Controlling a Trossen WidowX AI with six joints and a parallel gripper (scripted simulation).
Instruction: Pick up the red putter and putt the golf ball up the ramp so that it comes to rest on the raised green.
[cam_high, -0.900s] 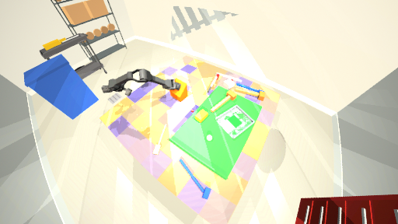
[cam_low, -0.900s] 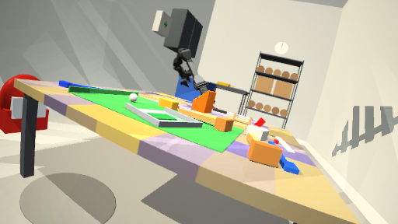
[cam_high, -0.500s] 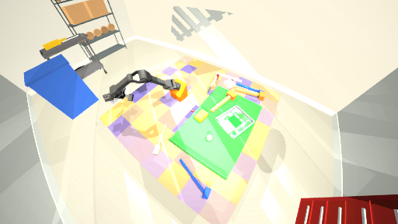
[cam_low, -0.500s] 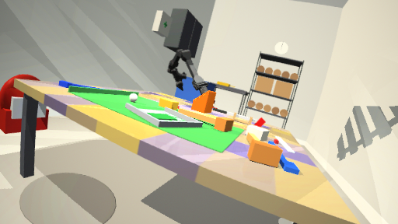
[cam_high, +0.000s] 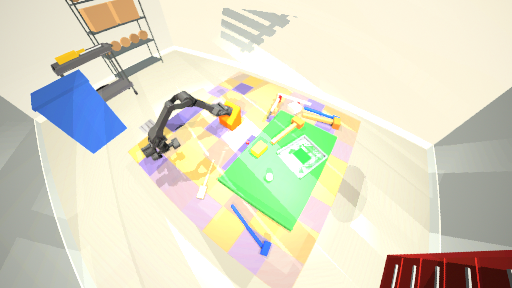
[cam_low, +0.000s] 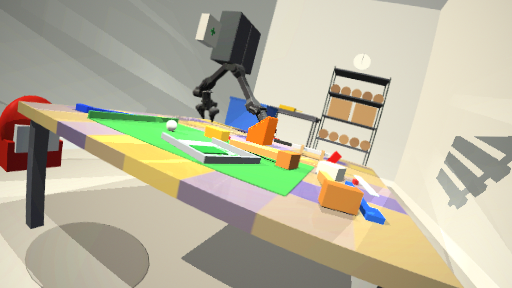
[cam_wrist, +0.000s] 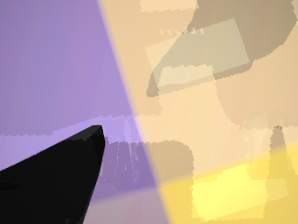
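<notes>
The yellow block lies 480 mm ahead of my gripper tip, 360 mm to the left of it and 10 mm above it. Round my gripper tip: blue putter 700 mm ahead, 50 mm to the right, 10 mm below; green mat 640 mm ahead, 420 mm to the left, 20 mm below; white golf ball 630 mm ahead, 240 mm to the left.
</notes>
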